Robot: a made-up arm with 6 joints.
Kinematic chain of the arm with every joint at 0, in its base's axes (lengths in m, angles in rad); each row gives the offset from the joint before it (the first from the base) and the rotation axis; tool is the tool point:
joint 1: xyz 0 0 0.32 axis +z
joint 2: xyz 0 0 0 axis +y
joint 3: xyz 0 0 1.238 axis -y
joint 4: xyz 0 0 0 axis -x
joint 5: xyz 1.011 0 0 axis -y
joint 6: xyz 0 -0.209 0 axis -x
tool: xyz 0 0 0
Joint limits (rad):
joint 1: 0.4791..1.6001
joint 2: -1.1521..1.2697
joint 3: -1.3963..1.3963
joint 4: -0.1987..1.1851
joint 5: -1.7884..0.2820
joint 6: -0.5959..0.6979
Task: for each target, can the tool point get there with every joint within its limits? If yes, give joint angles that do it. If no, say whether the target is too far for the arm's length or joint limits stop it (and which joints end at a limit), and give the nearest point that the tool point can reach.
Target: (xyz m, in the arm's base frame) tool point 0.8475 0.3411 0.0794
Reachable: yes | joints 0.6096 0.9017 -0.7867 0.1827 -0.0781 -0.2260
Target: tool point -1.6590 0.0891 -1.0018
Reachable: no: joint limits stop it (at a limit: joint 1, joint 2, joint 4) | nearest point 0.0598 0.6429 -0.1883 | short by 1.981 m
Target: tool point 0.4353 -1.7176 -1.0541
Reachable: no: joint limits stop it (at a limit: joint 1, joint 2) | nearest point 0.5410 0.0455 -0.0599 | short by 2.027 m
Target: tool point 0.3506 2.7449 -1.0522
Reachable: no: too far | nearest point 0.2378 1.8616 -0.0743 | short by 1.323 m
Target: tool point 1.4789 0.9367 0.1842
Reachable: yes | joints 0.6586 1.0394 0.0662 0.6663 -0.4144 -0.4107
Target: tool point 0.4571 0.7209 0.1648
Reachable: yes | joints 1.2026 0.8002 -0.9446 0.6454 -1.2577 -0.3421
